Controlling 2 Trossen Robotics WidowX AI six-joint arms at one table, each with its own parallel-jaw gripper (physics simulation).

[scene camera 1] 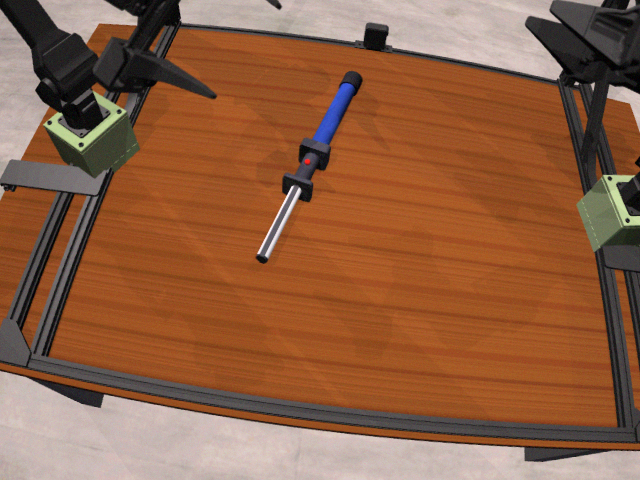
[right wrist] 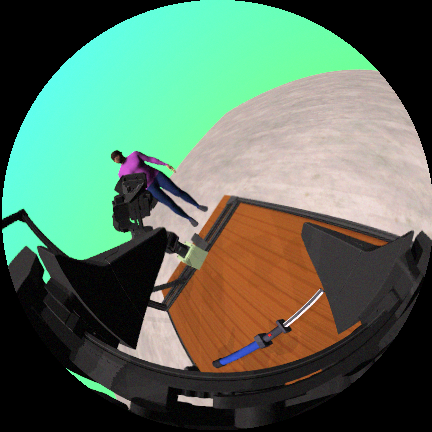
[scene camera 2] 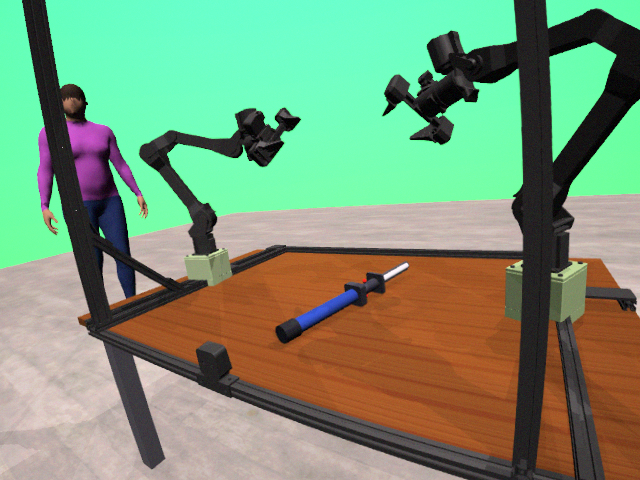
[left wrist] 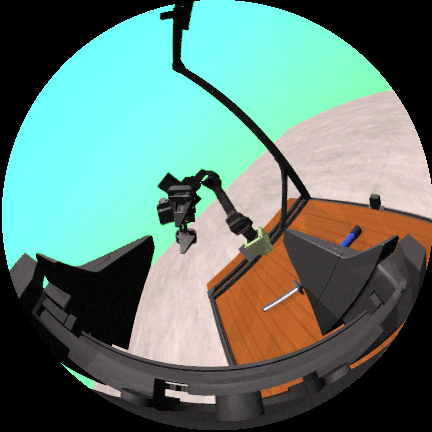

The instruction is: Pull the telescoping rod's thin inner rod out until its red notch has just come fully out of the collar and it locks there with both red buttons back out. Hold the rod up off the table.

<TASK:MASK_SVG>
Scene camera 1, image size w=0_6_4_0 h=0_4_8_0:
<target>left gripper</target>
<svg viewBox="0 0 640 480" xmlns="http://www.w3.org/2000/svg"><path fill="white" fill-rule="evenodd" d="M527 17L525 22L526 28L559 63L564 73L567 74L567 78L580 84L592 84L602 80L607 68L609 68L611 73L606 83L614 87L625 87L640 94L640 0L635 0L636 5L626 10L554 0L549 11L561 23L534 16Z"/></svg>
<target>right gripper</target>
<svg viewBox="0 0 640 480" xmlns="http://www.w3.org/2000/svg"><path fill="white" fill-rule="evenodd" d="M266 0L278 10L282 8L278 0ZM105 0L121 11L125 10L132 16L142 16L128 40L111 37L93 67L94 77L98 84L108 92L139 93L145 87L153 87L159 81L210 99L216 99L217 94L207 85L169 60L158 58L149 49L181 0Z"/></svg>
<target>telescoping rod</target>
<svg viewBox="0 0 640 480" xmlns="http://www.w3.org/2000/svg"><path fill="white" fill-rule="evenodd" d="M359 73L348 71L339 85L339 90L313 139L304 138L300 144L298 161L301 164L296 174L284 174L282 192L287 197L256 256L260 263L267 263L297 200L310 202L313 192L313 182L310 180L316 169L325 171L329 163L331 151L329 144L353 96L357 94L363 82L362 76Z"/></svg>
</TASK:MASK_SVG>
